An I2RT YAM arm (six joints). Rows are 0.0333 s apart.
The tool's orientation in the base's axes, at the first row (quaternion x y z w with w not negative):
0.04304 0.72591 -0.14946 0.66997
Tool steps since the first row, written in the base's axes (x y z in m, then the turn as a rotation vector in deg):
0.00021 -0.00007 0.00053 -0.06 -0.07 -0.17
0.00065 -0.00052 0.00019 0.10 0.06 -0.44
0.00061 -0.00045 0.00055 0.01 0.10 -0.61
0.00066 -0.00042 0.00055 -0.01 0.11 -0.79
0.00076 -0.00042 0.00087 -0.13 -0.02 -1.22
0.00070 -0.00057 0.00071 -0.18 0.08 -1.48
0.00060 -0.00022 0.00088 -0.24 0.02 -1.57
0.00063 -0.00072 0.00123 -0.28 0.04 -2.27
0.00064 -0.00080 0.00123 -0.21 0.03 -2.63
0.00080 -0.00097 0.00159 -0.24 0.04 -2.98
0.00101 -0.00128 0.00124 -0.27 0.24 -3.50
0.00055 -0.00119 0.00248 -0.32 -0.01 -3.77
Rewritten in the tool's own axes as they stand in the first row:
-0.00053 -0.00010 0.00019 0.18 -0.06 -0.03
-0.00018 -0.00035 0.00076 0.42 0.15 0.10
-0.00054 -0.00036 0.00068 0.59 0.19 0.02
-0.00055 -0.00031 0.00072 0.76 0.23 0.01
-0.00087 -0.00034 0.00079 1.22 0.14 -0.05
-0.00069 -0.00047 0.00079 1.47 0.26 -0.11
-0.00090 -0.00019 0.00059 1.57 0.21 -0.15
-0.00118 -0.00072 0.00073 2.26 0.33 -0.15
-0.00117 -0.00079 0.00076 2.61 0.39 -0.06
-0.00151 -0.00097 0.00094 2.96 0.45 -0.07
-0.00115 -0.00115 0.00125 3.44 0.72 -0.12
-0.00233 -0.00138 0.00071 3.75 0.51 -0.09

